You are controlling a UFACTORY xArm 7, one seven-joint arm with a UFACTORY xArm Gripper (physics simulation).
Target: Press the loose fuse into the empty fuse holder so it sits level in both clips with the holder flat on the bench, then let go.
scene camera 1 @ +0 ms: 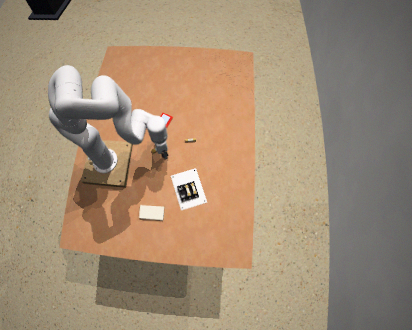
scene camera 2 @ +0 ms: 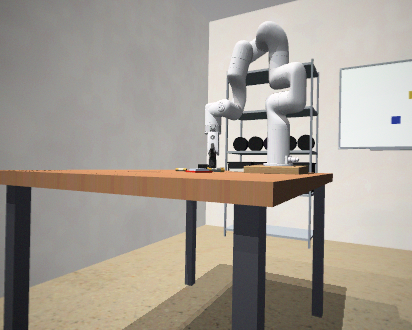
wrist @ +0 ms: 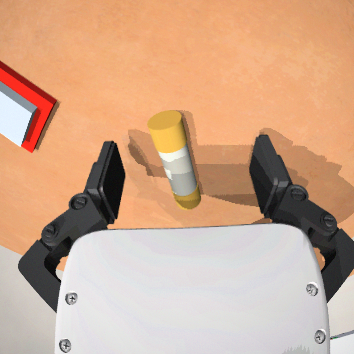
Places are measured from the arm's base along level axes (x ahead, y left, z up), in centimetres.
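Where they show: gripper, between the fingertips: [scene camera 2: 212,168] [wrist: 186,153]; arm's base, origin of its link: [scene camera 1: 105,161] [scene camera 2: 278,165].
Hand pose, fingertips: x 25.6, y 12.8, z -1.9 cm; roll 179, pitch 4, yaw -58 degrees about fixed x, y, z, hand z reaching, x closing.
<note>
Each offset is from my fingertips to the top centre of the thing. "spot": to the spot under its first point.
My gripper [scene camera 1: 165,155] [scene camera 2: 212,164] [wrist: 186,153] is open and empty, low over the table. In the wrist view a fuse {dy -0.2, dx -1.6, dz +0.6 cm} [wrist: 176,162] with yellow end caps and a pale body lies between the spread fingers, touching neither. In scene camera 1 a fuse end {spot: dy -2.8, dx -3.6, dz +0.4 cm} [scene camera 1: 153,151] shows beside the gripper, partly hidden. Another small fuse {dy +7.1, dx +12.5, dz +0.0 cm} [scene camera 1: 190,140] lies on the table farther right. The black fuse holder block {dy -16.8, dx +16.7, dz +2.1 cm} [scene camera 1: 180,193] sits on a white plate {spot: dy -20.7, dx +22.6, dz -1.3 cm} [scene camera 1: 199,199]. Two fuses show in it toward its right, and its left part looks empty. Clip detail is too small to tell.
A red-rimmed tray-like item {dy +14.4, dx -3.2, dz +0.0 cm} [scene camera 1: 170,118] [wrist: 45,111] lies beyond the gripper. A cream block {dy -31.4, dx +2.6, dz +0.1 cm} [scene camera 1: 151,213] lies left of the white plate. The arm stands on a wooden base [scene camera 1: 120,176] [scene camera 2: 255,169] on the table [scene camera 1: 220,90] [scene camera 2: 150,187].
</note>
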